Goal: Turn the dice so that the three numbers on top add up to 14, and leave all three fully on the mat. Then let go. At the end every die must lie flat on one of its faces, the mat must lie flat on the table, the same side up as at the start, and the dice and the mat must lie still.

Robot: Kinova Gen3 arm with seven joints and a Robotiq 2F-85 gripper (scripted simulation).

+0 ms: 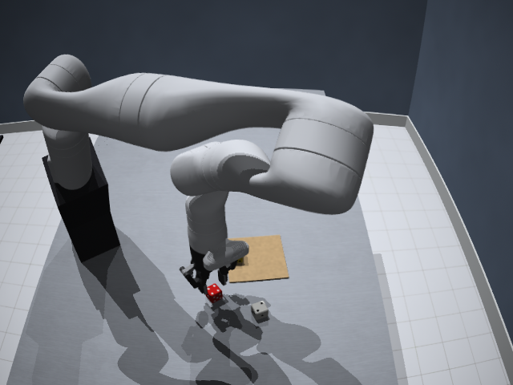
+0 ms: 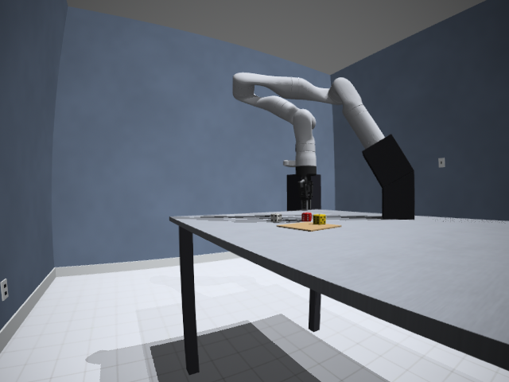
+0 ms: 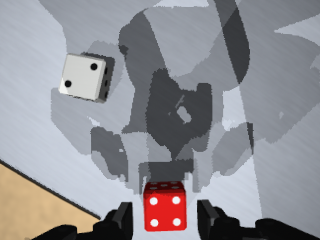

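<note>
My gripper is now 4 cm above the red die. The rest, counted from my hand: tan mat (12 cm ahead, 10 cm to the left, 6 cm below); yellow die (11 cm to the left, 7 cm ahead, 4 cm below); white die (9 cm ahead, 7 cm to the right, 4 cm below).
</note>
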